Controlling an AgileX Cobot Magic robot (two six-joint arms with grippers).
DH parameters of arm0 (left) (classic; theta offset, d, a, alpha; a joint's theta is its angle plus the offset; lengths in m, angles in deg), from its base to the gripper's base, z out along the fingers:
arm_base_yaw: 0 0.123 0 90
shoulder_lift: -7.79 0 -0.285 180
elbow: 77.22 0 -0.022 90
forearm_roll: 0 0.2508 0 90
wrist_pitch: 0 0 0.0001 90
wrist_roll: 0 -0.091 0 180
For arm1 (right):
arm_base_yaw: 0 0.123 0 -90
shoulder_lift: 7.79 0 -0.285 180
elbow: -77.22 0 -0.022 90
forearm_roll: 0 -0.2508 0 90
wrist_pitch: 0 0 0.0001 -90
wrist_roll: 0 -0.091 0 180
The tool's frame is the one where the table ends.
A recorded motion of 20 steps. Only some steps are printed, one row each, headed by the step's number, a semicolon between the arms.
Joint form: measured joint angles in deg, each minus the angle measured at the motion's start. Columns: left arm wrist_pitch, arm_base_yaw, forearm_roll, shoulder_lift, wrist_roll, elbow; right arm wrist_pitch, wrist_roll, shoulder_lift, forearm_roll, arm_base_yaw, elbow.
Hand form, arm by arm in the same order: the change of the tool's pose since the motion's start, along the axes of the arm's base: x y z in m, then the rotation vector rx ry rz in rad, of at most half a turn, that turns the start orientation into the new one. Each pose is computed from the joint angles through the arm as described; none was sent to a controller.
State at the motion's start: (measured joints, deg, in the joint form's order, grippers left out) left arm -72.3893 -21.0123 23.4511 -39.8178 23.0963 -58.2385; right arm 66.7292 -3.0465 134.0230 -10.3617 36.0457 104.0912
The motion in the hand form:
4: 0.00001 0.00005 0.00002 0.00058 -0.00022 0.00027; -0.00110 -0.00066 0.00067 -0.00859 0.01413 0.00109
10: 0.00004 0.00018 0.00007 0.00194 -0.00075 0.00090; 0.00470 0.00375 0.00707 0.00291 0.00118 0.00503
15: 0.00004 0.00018 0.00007 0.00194 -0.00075 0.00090; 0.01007 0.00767 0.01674 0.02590 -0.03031 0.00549
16: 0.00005 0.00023 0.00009 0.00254 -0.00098 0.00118; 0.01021 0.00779 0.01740 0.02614 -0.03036 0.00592
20: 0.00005 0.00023 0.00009 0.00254 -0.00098 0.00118; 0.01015 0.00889 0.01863 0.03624 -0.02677 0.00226
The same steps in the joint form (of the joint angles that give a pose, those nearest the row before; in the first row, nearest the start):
4: 0.00 -0.01 0.04 0.00 0.01 0.00; 1.09 -0.12 0.00 0.00 0.00 0.15
10: 0.00 0.00 0.13 0.00 0.00 0.00; 2.45 -0.12 0.83 0.00 0.00 3.30
15: 0.00 0.00 0.13 0.00 0.00 0.00; 2.59 -0.12 0.91 0.00 0.00 5.75
16: 0.00 -0.01 0.17 0.00 0.01 0.00; 2.74 -0.12 0.91 0.00 0.00 5.91
20: 0.00 -0.01 0.17 0.00 0.01 0.00; 2.81 -0.12 0.91 -0.63 0.00 6.16

